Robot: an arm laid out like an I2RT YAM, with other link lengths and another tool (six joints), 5 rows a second.
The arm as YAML. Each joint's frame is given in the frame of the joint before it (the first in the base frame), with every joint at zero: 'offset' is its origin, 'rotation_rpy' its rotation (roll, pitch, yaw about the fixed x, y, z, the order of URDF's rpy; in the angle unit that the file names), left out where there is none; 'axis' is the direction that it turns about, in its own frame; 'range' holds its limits. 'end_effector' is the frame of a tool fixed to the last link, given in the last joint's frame.
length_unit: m
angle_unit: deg
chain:
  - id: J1
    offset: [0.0, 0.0, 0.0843]
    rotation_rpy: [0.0, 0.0, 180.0]
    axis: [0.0, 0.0, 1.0]
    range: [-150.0, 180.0]
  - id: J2
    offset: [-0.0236, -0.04, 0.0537]
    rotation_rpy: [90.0, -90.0, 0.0]
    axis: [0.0, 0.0, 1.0]
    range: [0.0, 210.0]
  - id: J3
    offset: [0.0, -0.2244, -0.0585]
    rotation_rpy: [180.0, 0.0, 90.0]
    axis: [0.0, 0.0, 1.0]
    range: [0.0, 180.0]
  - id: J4
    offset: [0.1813, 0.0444, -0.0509]
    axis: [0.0, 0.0, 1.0]
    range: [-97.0, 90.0]
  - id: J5
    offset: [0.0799, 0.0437, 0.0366]
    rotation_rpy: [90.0, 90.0, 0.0]
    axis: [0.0, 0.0, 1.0]
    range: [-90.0, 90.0]
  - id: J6
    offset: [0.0, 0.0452, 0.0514]
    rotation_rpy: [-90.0, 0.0, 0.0]
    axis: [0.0, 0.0, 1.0]
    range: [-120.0, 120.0]
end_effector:
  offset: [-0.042, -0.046, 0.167]
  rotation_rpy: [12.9, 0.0, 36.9]
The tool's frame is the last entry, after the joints.
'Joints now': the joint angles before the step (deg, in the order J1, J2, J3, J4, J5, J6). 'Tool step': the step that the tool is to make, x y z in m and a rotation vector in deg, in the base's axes. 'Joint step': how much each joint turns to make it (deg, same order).
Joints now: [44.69, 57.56, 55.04, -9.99, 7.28, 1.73]
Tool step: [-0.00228, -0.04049, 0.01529, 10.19, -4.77, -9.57]
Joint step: [-0.15, -10.97, -11.31, 9.86, 8.80, 5.23]
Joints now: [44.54, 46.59, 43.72, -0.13, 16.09, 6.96]
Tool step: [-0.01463, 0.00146, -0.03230, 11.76, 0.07, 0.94]
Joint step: [0.11, -8.59, -18.07, 15.34, -0.84, 8.74]
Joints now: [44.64, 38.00, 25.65, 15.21, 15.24, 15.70]
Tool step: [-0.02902, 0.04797, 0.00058, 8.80, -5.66, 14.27]
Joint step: [0.43, -0.24, -14.96, 24.37, -13.40, 4.11]
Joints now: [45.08, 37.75, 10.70, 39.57, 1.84, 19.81]
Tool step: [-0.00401, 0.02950, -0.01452, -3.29, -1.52, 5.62]
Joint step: [1.31, 11.73, -2.13, 12.53, -4.92, -2.42]
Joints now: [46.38, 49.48, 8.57, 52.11, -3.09, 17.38]
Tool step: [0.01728, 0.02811, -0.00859, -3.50, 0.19, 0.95]
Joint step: [1.46, 15.12, 5.30, 7.00, 0.12, -2.30]
